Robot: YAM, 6 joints.
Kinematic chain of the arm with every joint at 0, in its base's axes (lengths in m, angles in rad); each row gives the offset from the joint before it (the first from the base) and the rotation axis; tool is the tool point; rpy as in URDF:
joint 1: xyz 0 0 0.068 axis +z
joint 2: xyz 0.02 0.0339 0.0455 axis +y
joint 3: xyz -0.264 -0.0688 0 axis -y
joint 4: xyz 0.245 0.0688 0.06 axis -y
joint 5: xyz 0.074 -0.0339 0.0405 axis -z
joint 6: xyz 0.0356 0 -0.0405 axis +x
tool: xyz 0 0 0 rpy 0 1.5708 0
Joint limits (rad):
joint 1: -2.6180..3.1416
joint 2: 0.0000..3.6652
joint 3: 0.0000..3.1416
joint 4: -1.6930..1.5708
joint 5: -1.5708..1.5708
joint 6: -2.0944..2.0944
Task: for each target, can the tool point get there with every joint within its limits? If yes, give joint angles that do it. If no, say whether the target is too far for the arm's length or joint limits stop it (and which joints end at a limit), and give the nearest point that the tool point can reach.
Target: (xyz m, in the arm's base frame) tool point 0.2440 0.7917 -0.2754
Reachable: no: too far | nearest point 0.1720 0.5581 -0.1578 | short by 0.271 m
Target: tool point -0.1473 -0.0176 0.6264
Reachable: yes | joints 0.2740 0.6615 1.8985 0.1530 -0.6982 0.1906
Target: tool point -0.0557 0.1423 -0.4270
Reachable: no: joint limits stop it (at a limit: joint 2) | nearest point -0.0605 0.1546 -0.3708 | short by 0.058 m
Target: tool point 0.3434 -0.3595 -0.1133
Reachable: yes | joints -0.8155 3.0108 2.1196 -0.5444 -0.1015 -0.1361
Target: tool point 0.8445 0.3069 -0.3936
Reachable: no: too far | nearest point 0.5282 0.1920 -0.1994 | short by 0.389 m
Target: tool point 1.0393 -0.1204 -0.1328
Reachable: no: too far | nearest point 0.6244 -0.0723 -0.0326 | short by 0.430 m
